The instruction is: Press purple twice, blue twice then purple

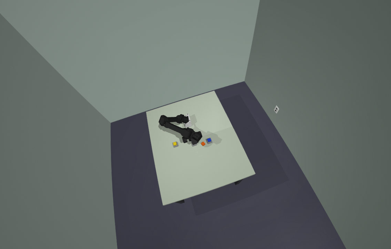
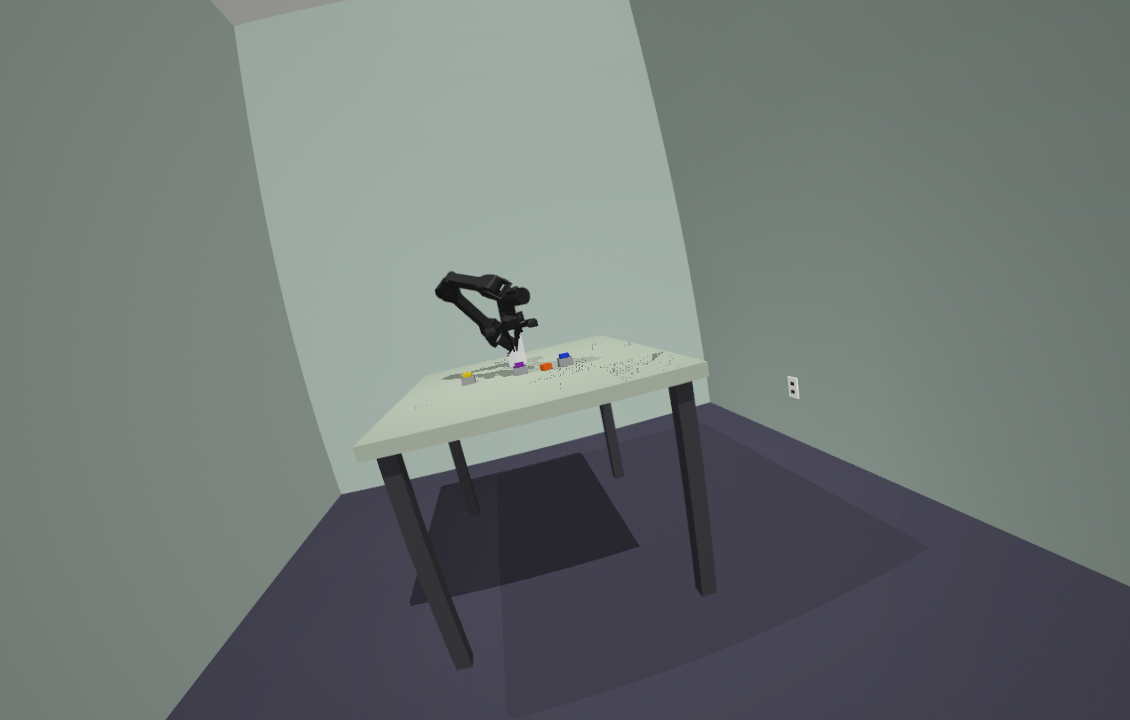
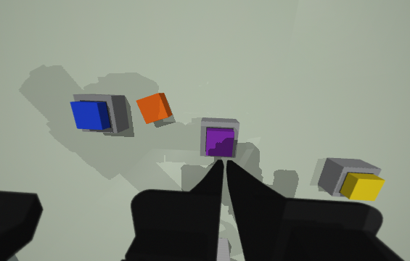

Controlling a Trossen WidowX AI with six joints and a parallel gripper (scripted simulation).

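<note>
My gripper tip is now 50 mm above the purple button. Round my gripper tip: yellow button: 20 mm behind, 190 mm to the right, 50 mm below; then orange block: 30 mm ahead, 90 mm to the left, 70 mm below; then blue button: 10 mm ahead, 160 mm to the left, 50 mm below.
</note>
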